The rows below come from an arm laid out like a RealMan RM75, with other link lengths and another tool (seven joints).
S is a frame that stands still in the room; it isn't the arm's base.
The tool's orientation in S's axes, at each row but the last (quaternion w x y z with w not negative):
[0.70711, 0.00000, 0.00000, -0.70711]
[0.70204, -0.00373, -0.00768, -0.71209]
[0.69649, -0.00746, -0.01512, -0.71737]
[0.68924, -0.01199, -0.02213, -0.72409]
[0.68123, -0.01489, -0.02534, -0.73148]
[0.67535, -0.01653, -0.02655, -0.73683]
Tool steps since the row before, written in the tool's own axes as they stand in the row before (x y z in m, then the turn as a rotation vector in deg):
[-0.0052, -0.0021, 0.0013, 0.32, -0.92, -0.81]
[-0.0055, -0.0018, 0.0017, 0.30, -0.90, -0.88]
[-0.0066, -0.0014, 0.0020, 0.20, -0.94, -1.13]
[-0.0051, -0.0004, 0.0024, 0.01, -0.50, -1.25]
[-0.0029, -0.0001, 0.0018, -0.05, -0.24, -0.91]
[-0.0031, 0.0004, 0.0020, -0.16, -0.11, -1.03]
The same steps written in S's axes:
[-0.0021, 0.0052, 0.0013, -0.92, -0.32, -0.81]
[-0.0017, 0.0056, 0.0016, -0.90, -0.30, -0.88]
[-0.0012, 0.0067, 0.0018, -0.93, -0.21, -1.13]
[-0.0002, 0.0052, 0.0021, -0.48, -0.05, -1.26]
[0.0001, 0.0030, 0.0016, -0.22, 0.01, -0.92]
[0.0006, 0.0032, 0.0018, -0.08, 0.11, -1.04]

